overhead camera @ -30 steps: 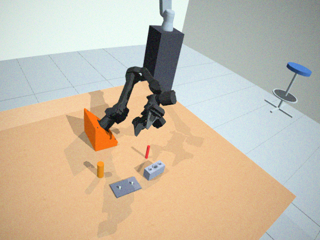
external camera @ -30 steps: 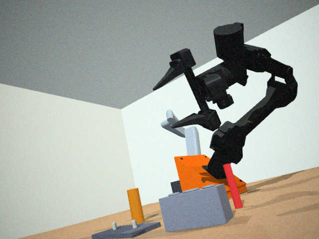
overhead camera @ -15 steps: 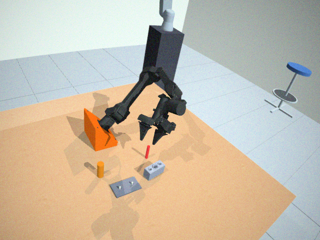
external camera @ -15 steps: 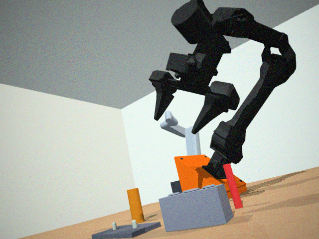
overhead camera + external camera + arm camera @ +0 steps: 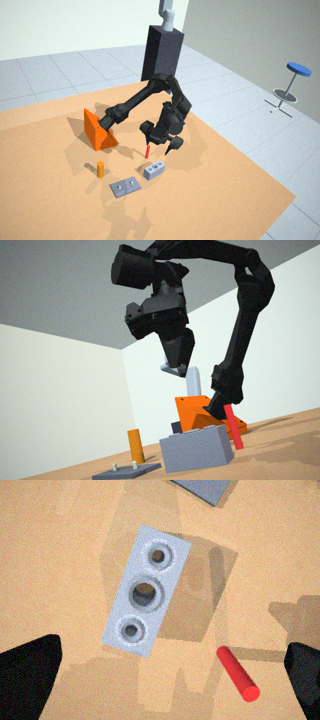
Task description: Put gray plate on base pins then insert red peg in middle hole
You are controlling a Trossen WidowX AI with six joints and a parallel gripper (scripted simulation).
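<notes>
Right now the gray plate is 1 cm ahead of my gripper tip, 1 cm to the left of it and 11 cm below it. Round my gripper tip: short orange cylinder 6 cm behind, 23 cm to the right, 11 cm below; then gray base 4 cm ahead, 15 cm to the right, 14 cm below; then red peg 9 cm behind, 2 cm to the left, 11 cm below.
</notes>
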